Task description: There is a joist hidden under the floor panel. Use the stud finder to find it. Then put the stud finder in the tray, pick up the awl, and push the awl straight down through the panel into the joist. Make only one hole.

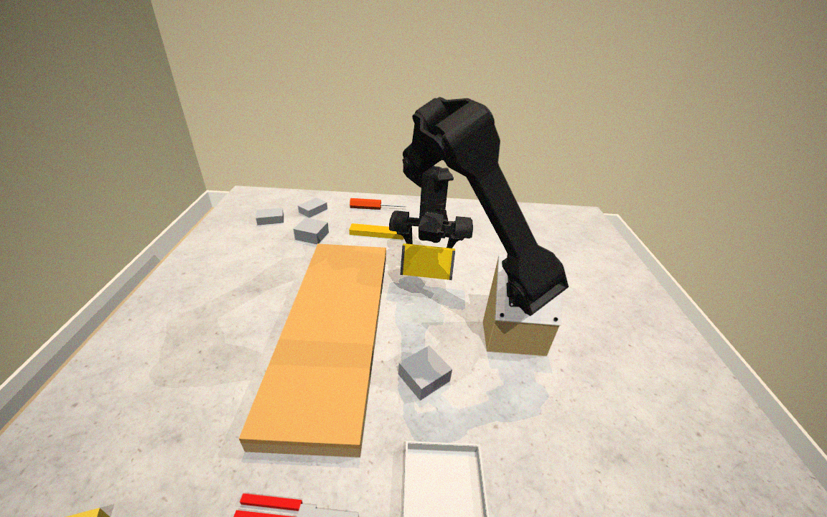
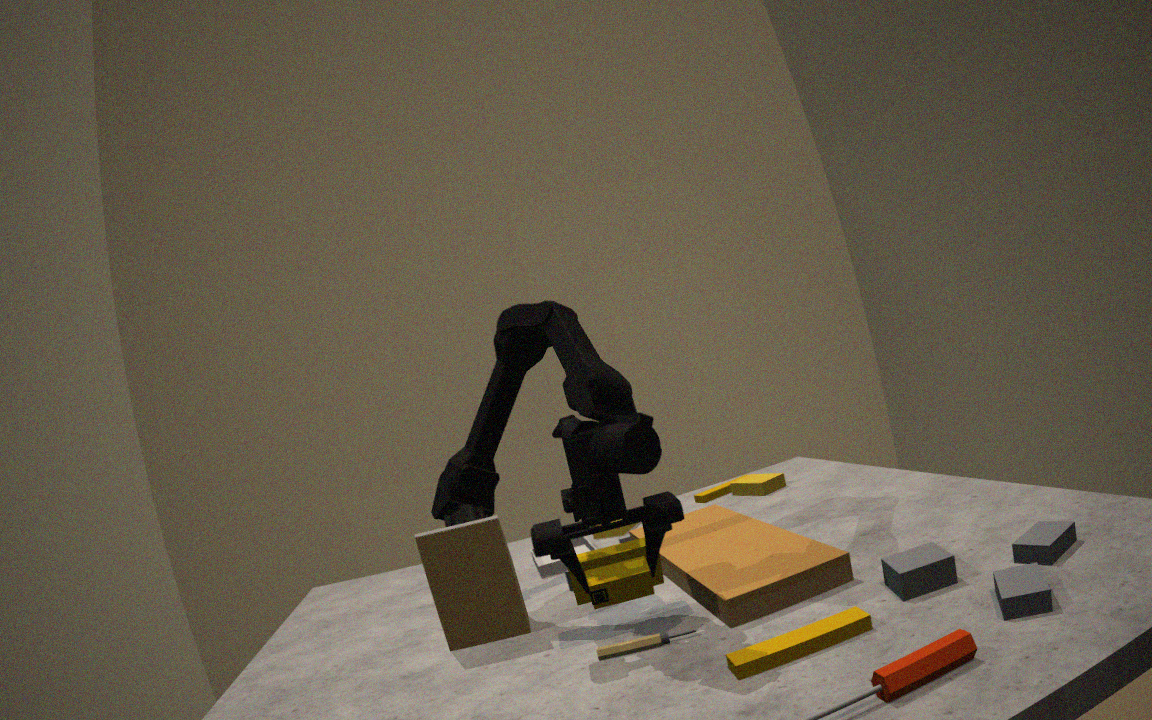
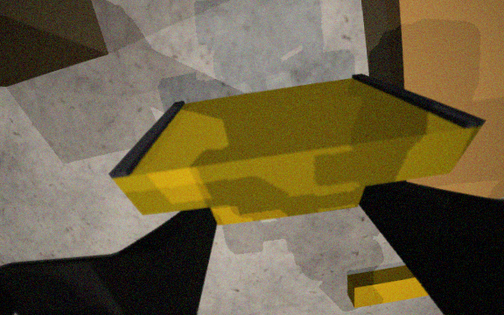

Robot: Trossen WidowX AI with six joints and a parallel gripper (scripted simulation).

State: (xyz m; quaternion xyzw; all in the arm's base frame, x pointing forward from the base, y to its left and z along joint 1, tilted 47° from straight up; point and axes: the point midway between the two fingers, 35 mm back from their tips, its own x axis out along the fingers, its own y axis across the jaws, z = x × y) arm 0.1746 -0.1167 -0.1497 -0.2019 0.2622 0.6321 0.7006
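The stud finder is 1 cm behind my gripper tip and 1 cm to the left of it. The rest, counted from my gripper tip: square light (3 cm behind, 1 cm below); white tray (1 cm behind, 51 cm to the left, 6 cm below); wooden-handled awl (2 cm ahead, 5 cm to the right, 7 cm below).
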